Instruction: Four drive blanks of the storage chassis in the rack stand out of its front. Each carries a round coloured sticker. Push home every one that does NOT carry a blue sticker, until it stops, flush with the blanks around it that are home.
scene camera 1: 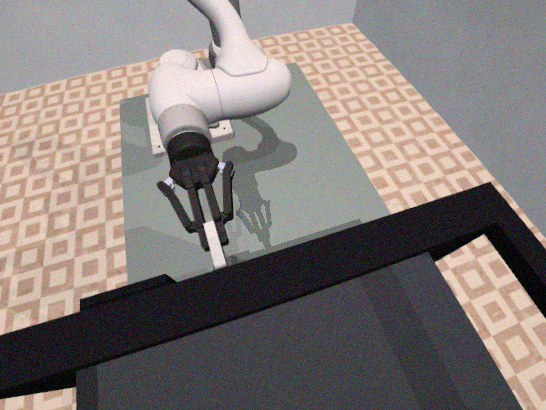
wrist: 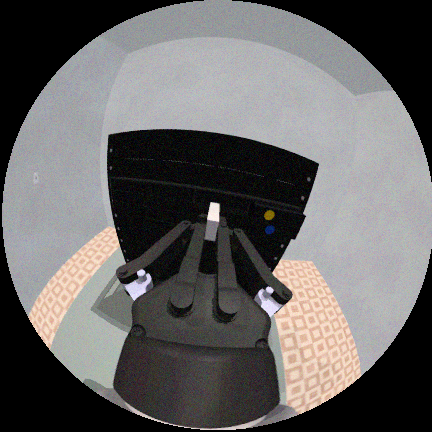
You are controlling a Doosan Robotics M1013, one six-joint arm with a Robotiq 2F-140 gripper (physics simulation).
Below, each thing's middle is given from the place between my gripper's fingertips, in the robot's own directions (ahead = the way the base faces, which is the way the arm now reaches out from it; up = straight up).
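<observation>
With the black rack (scene camera 1: 363,311) as the reference, my hand is 4 cm to the right of it and 15 cm above it, and it is also still 16 cm short of the rack.
</observation>
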